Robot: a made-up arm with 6 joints.
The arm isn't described. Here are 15 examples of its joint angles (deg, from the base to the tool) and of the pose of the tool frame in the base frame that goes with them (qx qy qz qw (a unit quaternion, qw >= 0); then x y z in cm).
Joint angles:
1: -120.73 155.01 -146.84 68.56 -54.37 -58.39
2: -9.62 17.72 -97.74 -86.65 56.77 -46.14
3: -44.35 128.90 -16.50 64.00 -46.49 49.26
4: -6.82 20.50 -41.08 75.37 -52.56 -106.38
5: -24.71 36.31 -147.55 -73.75 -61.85 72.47
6: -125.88 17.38 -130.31 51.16 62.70 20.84
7: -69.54 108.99 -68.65 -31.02 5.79 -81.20
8: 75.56 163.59 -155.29 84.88 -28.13 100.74
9: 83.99 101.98 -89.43 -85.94 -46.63 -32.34
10: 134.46 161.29 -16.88 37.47 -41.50 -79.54
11: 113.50 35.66 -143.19 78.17 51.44 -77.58
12: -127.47 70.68 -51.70 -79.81 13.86 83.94
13: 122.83 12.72 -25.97 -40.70 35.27 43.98
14: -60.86 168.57 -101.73 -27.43 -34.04 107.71
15: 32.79 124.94 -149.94 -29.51 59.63 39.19
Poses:
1: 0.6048 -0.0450 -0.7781 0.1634 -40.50 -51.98 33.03
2: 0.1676 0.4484 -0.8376 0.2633 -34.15 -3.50 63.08
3: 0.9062 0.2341 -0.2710 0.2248 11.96 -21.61 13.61
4: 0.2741 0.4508 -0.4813 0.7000 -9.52 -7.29 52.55
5: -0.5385 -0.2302 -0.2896 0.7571 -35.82 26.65 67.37
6: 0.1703 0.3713 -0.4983 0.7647 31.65 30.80 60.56
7: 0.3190 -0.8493 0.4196 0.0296 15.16 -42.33 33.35
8: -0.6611 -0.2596 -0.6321 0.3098 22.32 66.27 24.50
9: -0.6094 -0.3851 0.0991 0.6860 -3.34 43.63 52.33
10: -0.9693 -0.0608 -0.2333 0.0476 -9.93 16.38 -0.62
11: -0.1563 -0.3962 0.7109 0.5597 7.82 -39.07 71.24
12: 0.7554 0.2593 -0.5677 0.1997 -17.36 -18.32 48.66
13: -0.5628 0.5131 0.5159 0.3921 5.93 -1.54 38.65
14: 0.8042 0.3184 0.2106 0.4556 31.27 -50.35 -3.88
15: 0.0458 0.8347 0.0796 0.5430 47.14 24.83 54.64
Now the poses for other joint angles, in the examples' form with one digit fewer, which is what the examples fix.
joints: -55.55 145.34 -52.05 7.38 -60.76 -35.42
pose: 0.204 0.830 -0.391 0.340 25.0 -38.6 7.6
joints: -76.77 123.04 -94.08 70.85 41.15 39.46
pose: 0.857 0.128 0.386 0.316 18.7 -49.8 33.9
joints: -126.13 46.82 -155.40 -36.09 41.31 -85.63
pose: -0.207 -0.080 0.832 0.508 14.6 27.3 78.8
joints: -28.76 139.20 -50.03 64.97 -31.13 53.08
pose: 0.920 0.261 -0.059 0.286 32.0 -23.4 7.3
